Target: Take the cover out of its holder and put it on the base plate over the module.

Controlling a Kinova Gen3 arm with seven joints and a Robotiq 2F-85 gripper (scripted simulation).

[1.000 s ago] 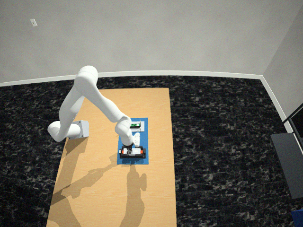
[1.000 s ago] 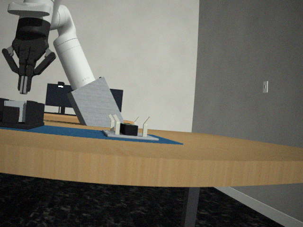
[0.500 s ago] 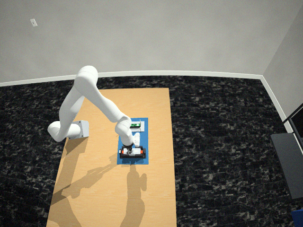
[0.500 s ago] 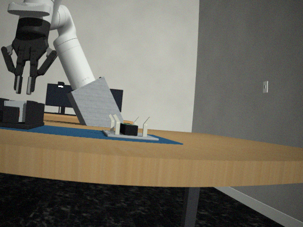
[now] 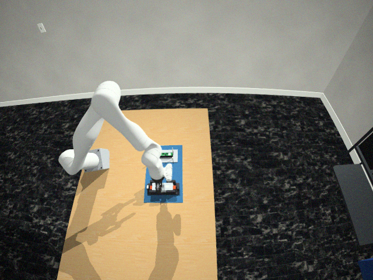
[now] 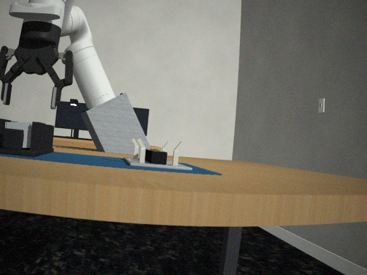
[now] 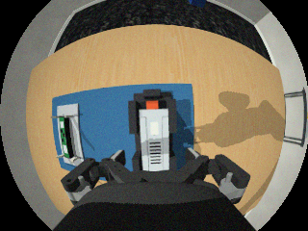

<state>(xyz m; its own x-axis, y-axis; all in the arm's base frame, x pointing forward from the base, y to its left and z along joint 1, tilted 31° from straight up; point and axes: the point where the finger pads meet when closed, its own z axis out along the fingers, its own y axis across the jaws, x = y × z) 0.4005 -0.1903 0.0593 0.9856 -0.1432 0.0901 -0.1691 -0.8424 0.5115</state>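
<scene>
Now: the cover 60 mm below my hand and 10 mm ahead of it.
</scene>
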